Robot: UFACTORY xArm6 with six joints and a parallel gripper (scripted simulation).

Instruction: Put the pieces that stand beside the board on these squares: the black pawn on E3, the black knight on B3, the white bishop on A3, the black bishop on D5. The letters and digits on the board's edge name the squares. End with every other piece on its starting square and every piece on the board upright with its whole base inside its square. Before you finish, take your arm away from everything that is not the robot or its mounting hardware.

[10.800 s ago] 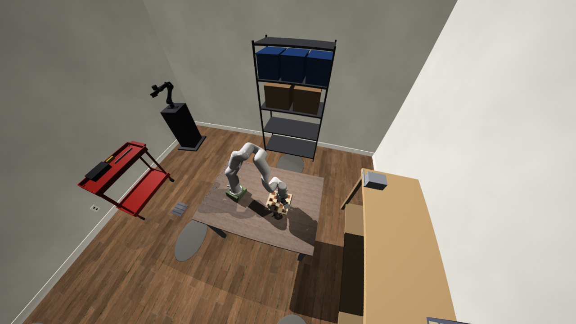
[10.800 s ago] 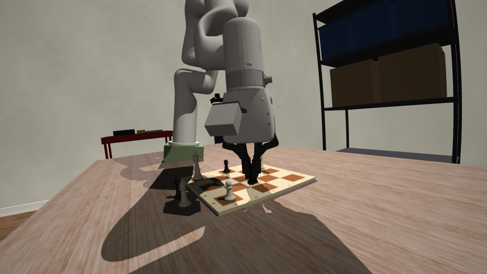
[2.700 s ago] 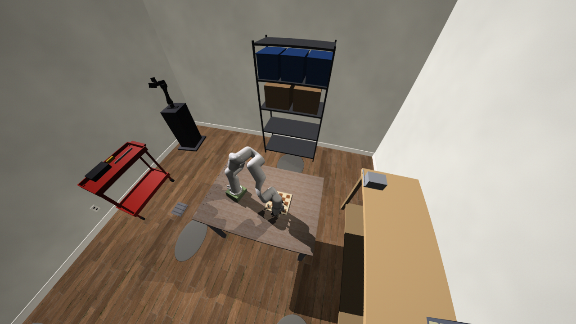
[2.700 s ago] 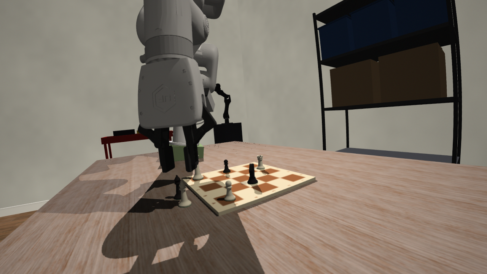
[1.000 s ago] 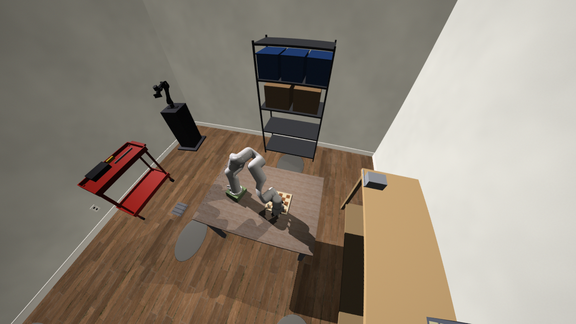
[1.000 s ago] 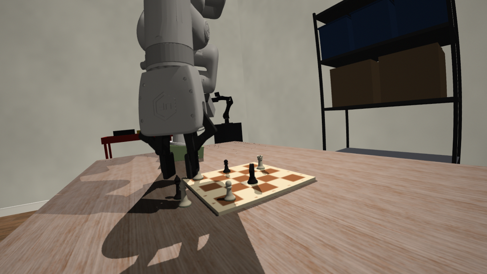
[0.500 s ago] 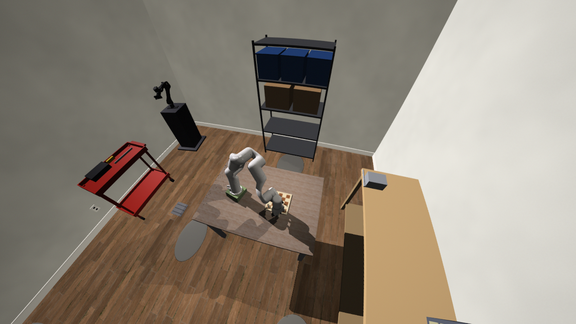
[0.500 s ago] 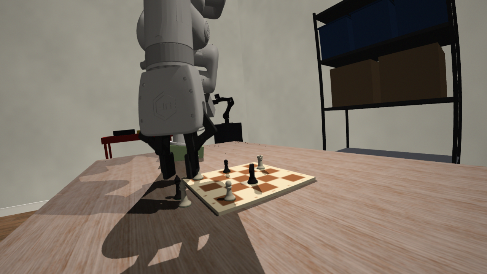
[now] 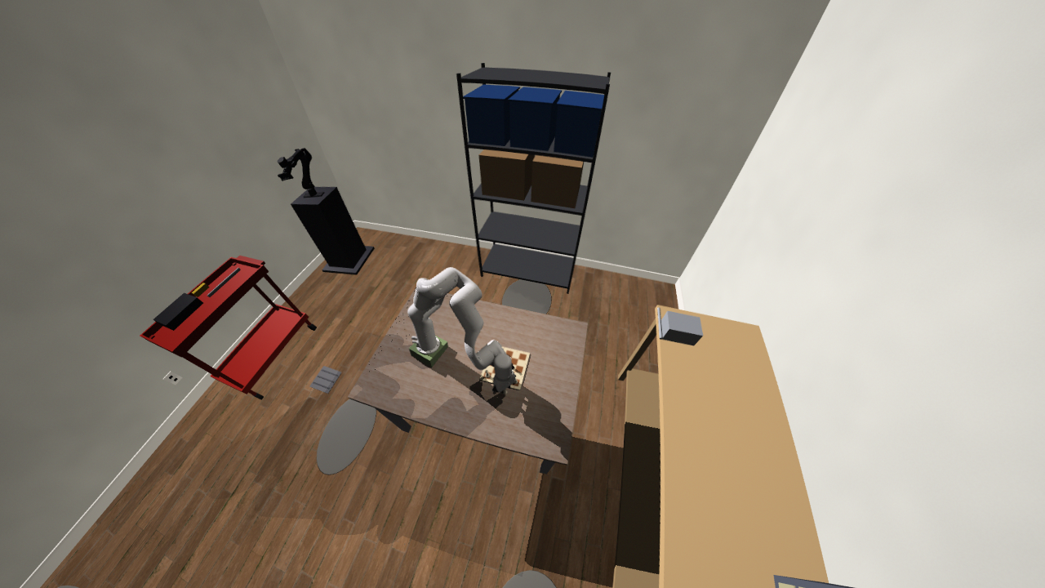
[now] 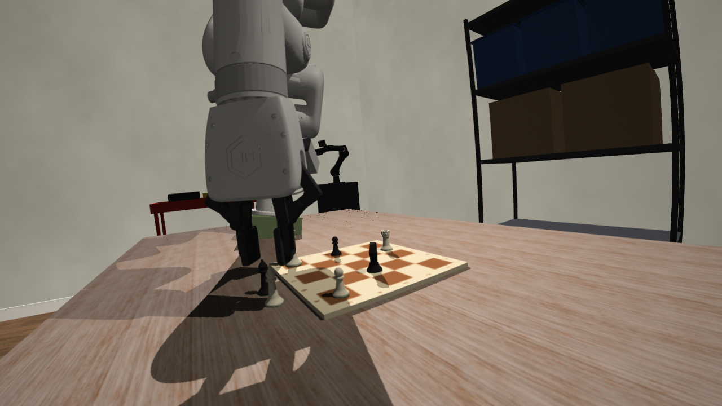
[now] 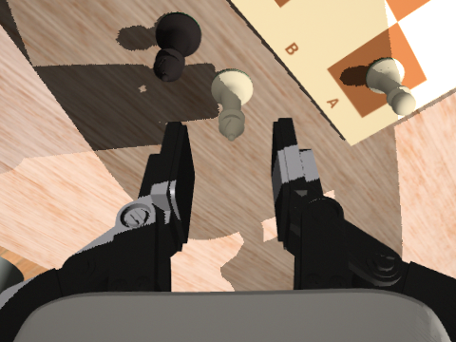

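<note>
Now: the white rook 50 mm below my hand. Round my hand: black knight 50 mm below, 40 mm behind, 10 mm to the left; white pawn 60 mm to the left, 50 mm below, 50 mm ahead; tall white piece 100 mm behind, 80 mm to the left, 30 mm below.
</note>
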